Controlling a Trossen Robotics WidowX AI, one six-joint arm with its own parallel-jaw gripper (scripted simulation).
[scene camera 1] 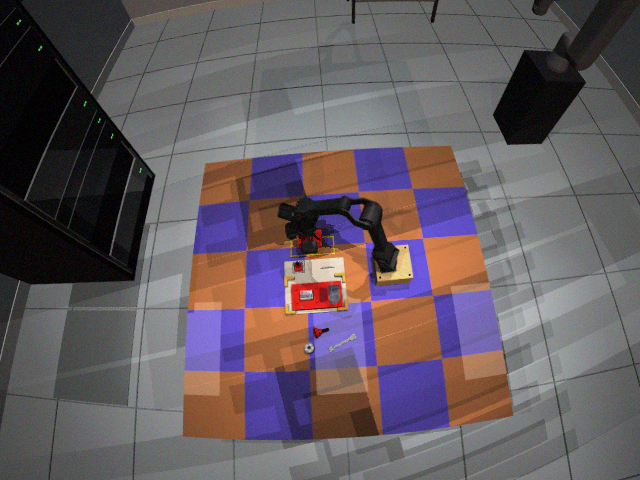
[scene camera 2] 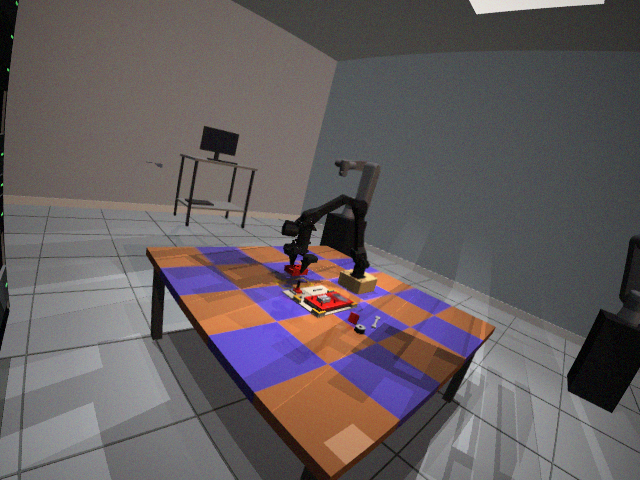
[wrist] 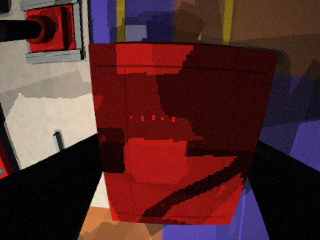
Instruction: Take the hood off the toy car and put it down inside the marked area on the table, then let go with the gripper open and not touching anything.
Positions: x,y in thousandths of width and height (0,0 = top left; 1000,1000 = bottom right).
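Scene:
I see a toy car (scene camera 1: 510,616), and it is 1.30 m from the lens.

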